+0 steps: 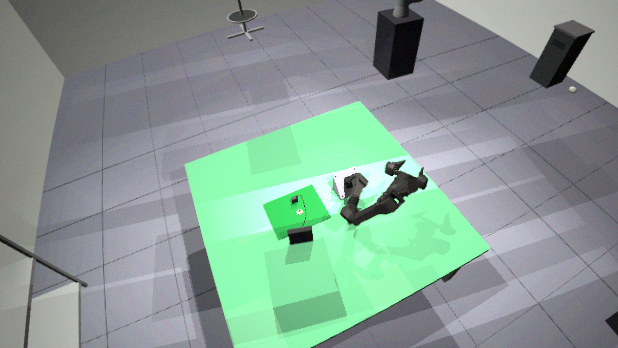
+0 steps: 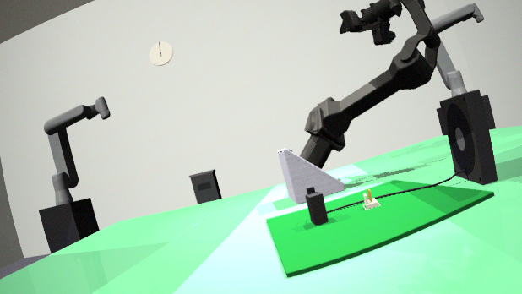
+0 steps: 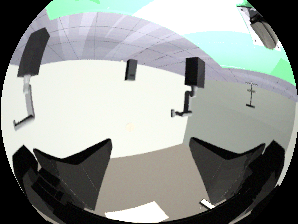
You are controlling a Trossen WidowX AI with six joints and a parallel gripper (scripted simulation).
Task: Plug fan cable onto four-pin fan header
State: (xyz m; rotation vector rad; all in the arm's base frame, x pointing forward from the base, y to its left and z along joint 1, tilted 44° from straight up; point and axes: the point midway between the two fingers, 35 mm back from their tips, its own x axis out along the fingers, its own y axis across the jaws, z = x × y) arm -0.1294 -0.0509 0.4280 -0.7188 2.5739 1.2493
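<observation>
The black plug is 490 mm ahead of my gripper tip, 370 mm below it and 280 mm to the right of it. The rest, counted from my gripper tip: dark green board 510 mm ahead, 410 mm below, 230 mm to the right; cream four-pin fan header 500 mm ahead, 400 mm below, 210 mm to the right; black fan 540 mm ahead, 340 mm below, 60 mm to the right.
</observation>
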